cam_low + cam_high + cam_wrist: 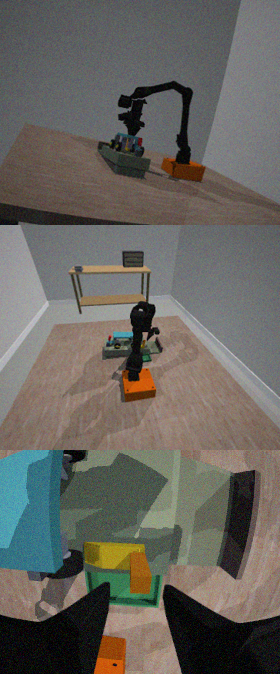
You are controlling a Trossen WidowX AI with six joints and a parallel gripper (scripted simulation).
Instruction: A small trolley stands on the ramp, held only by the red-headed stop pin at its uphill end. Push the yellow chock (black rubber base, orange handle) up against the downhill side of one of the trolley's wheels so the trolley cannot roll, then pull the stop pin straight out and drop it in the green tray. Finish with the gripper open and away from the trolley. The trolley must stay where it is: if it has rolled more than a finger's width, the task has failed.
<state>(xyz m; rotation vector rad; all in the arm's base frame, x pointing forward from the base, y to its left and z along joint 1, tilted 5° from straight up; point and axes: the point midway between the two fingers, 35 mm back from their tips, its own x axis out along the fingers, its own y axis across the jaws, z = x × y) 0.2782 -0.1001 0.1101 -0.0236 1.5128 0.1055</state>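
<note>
My gripper tip is now 4 cm above the yellow chock and 2 cm to the right of it. From my gripper tip the other things lie so: green tray: 13 cm below, 6 cm behind, 2 cm to the left; then grey-green ramp: 13 cm to the left, 8 cm below, 4 cm ahead; then blue trolley: 14 cm to the left, 4 cm ahead, 1 cm below.
</note>
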